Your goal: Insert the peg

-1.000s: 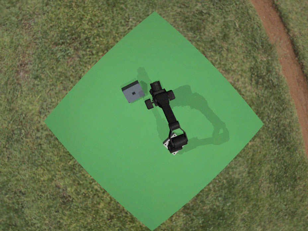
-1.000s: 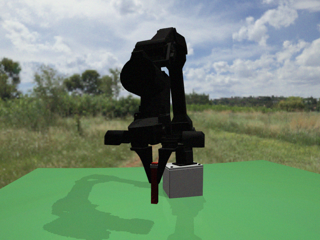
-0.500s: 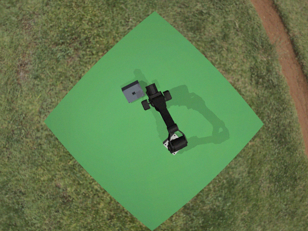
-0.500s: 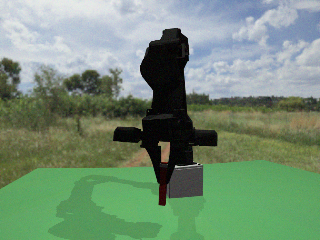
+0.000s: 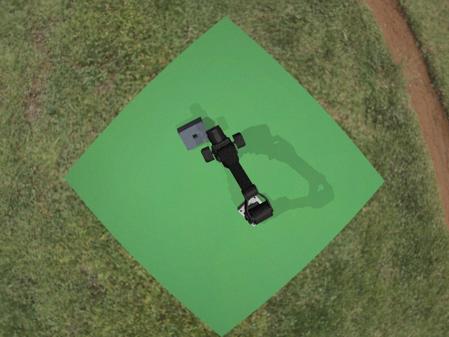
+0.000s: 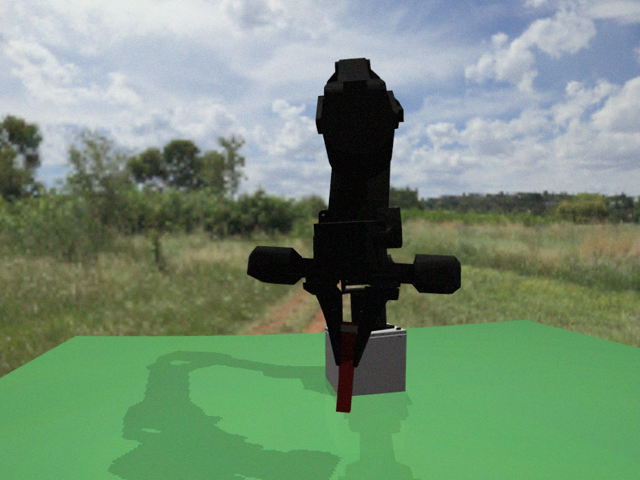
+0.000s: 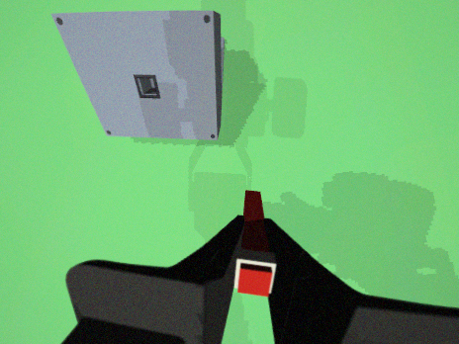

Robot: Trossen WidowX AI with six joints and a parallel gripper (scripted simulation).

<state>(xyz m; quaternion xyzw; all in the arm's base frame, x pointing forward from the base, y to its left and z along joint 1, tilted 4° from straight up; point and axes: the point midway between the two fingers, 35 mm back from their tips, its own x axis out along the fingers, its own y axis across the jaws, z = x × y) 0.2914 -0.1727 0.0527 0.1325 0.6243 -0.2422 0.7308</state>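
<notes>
The panel lies 15 cm ahead of my gripper tip, 9 cm below it and 3 cm to the left of it. The rest, counted from my gripper tip: red square peg (2 cm above).
</notes>
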